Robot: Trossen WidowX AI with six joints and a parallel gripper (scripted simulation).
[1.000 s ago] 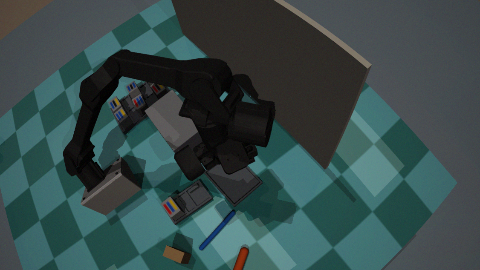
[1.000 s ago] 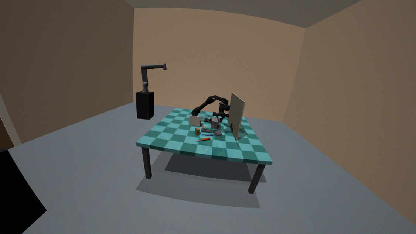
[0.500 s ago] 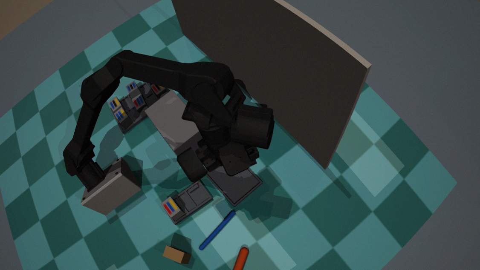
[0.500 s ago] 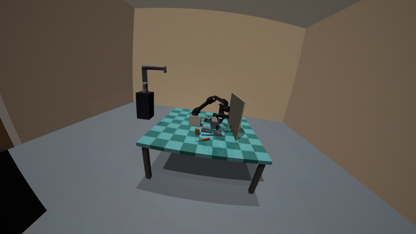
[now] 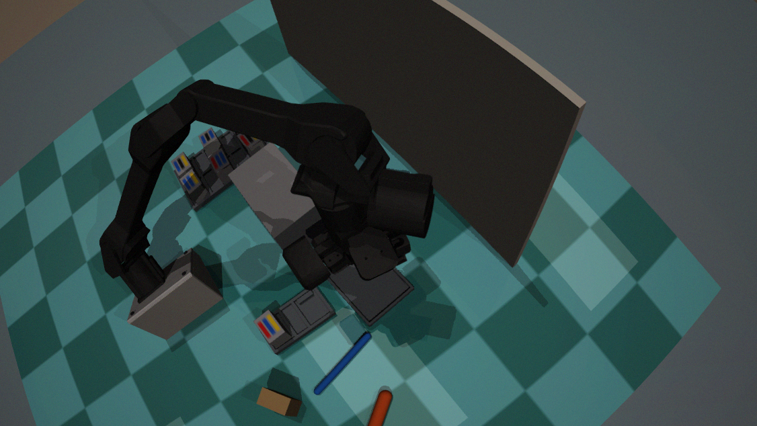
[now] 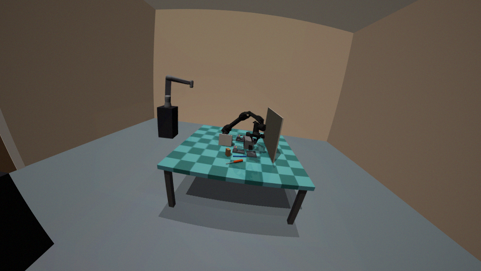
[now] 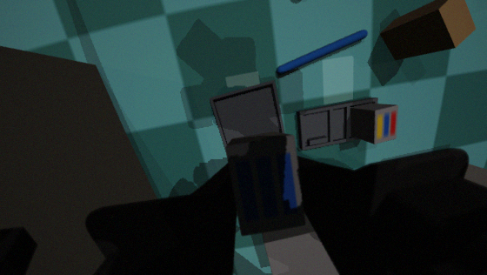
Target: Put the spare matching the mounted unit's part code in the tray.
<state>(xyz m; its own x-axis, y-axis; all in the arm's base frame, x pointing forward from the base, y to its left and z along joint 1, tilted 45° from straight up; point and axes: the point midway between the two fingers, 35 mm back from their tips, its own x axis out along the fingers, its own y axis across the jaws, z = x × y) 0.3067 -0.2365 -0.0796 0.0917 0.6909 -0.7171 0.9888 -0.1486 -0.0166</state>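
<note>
My gripper tip is now 130 mm above the dark flat tray, 10 mm to the right of it and 10 mm past it. The rest, counted from my gripper tip: blue pen: 130 mm below, 130 mm behind, 80 mm to the right; dark spare: 30 mm above; brown block: 250 mm behind, 100 mm below, 70 mm to the right.
</note>
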